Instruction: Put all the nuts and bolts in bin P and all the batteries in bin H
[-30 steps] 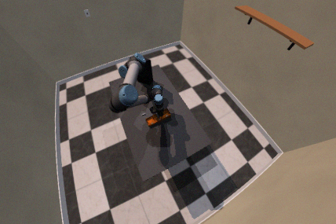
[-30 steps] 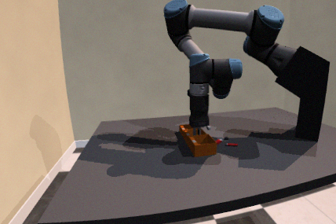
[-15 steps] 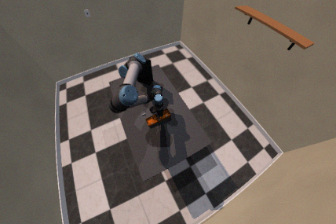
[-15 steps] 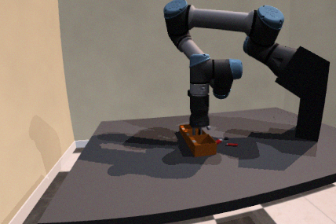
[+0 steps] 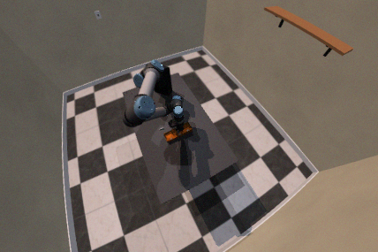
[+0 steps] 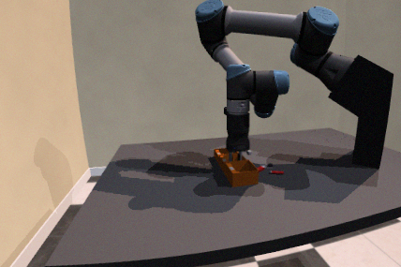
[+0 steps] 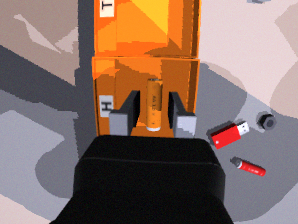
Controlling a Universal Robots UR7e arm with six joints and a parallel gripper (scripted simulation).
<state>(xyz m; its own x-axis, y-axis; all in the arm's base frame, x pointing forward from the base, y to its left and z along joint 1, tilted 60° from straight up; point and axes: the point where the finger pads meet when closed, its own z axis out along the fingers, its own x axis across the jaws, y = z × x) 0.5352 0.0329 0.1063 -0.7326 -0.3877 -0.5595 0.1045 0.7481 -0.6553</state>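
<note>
My gripper is now 10 mm short of the orange three-compartment bin and 10 mm above it. Also, from my hand: red battery (110 mm behind, 100 mm to the left, 30 mm below); then orange battery (20 mm below); then dark nut (130 mm behind, 40 mm to the left, 30 mm below).
</note>
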